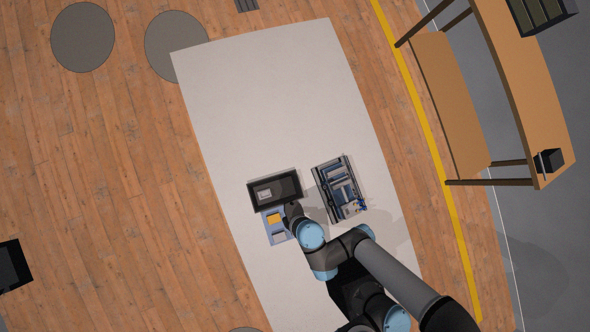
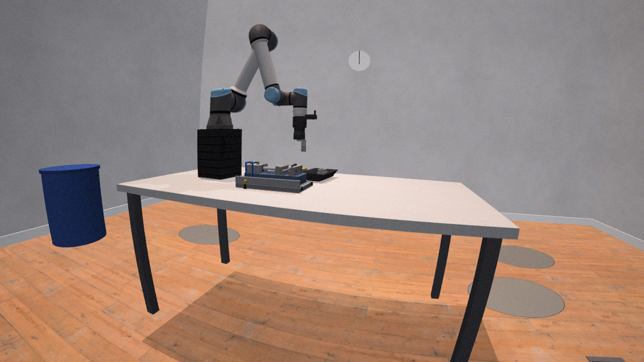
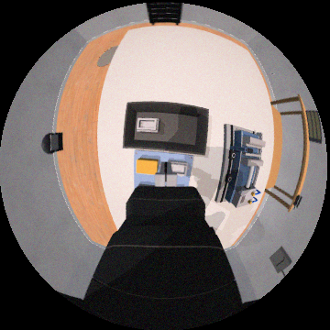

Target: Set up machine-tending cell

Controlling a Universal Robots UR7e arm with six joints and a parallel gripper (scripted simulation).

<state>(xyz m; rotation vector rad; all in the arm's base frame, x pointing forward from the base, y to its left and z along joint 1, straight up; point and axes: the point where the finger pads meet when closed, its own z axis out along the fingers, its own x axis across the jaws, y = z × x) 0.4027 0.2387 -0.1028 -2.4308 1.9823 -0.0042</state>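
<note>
The brass blank lies 40 mm behind my hand, 50 mm to the left of it and 130 mm below it. From my hand the other things lie so: vise 30 mm ahead, 290 mm to the right, 120 mm below.
</note>
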